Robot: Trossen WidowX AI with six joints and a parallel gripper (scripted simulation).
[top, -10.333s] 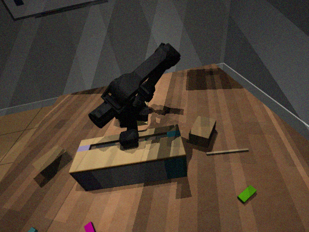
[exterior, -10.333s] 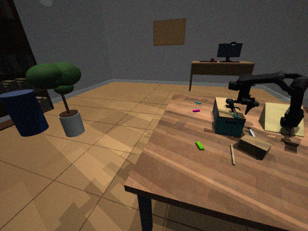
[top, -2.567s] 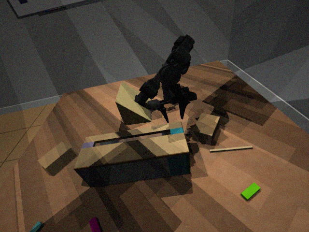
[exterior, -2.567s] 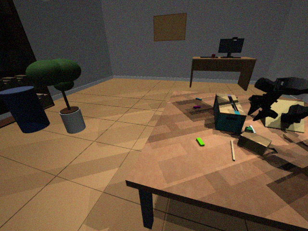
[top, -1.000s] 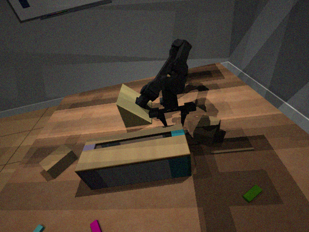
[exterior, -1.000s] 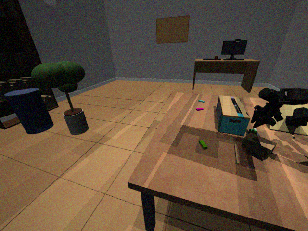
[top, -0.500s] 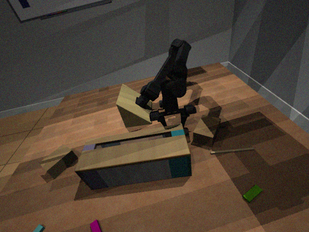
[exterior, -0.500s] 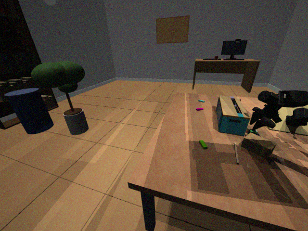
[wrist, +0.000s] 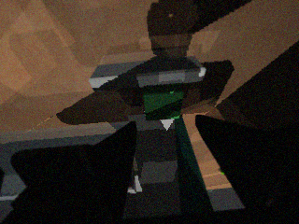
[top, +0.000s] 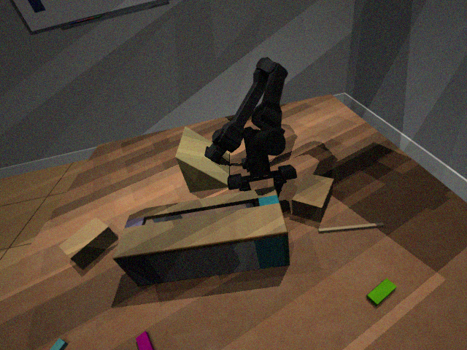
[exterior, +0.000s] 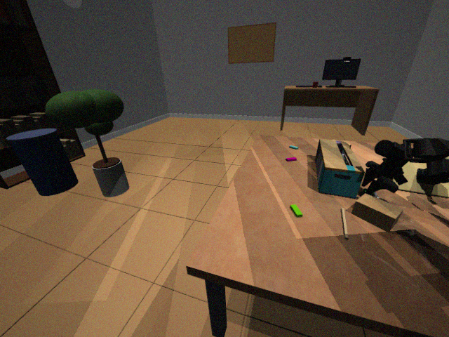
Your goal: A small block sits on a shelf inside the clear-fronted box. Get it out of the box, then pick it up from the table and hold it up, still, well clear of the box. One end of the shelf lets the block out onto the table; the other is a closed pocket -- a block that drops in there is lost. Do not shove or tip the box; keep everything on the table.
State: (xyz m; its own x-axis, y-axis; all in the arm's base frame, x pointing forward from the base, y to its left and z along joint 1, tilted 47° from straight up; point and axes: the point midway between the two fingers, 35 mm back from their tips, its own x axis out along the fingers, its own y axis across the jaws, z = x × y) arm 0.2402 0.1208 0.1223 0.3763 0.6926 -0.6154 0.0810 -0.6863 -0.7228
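My gripper tip is now 20 mm past the small green block and 20 mm above it. From my gripper tip the other things lie so: long box (160 mm to the right, 70 mm ahead, 30 mm above); then thin stick (210 mm to the left, 80 mm ahead, 30 mm below).
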